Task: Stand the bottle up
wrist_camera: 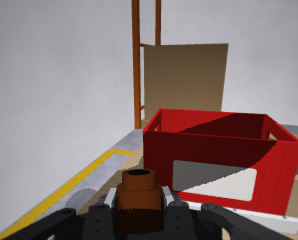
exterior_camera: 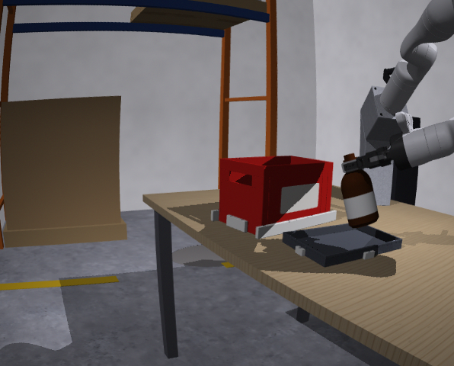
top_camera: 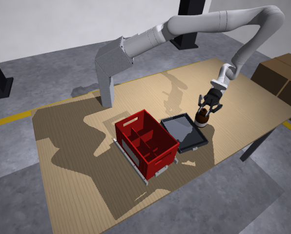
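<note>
My gripper is now 5 cm above the brown bottle, 1 cm to the right of it and 1 cm past it. The rest, counted from my hand: dark grey tray (19 cm below, 5 cm to the right, 4 cm behind); red crate (33 cm to the right, 12 cm below, 2 cm ahead).
</note>
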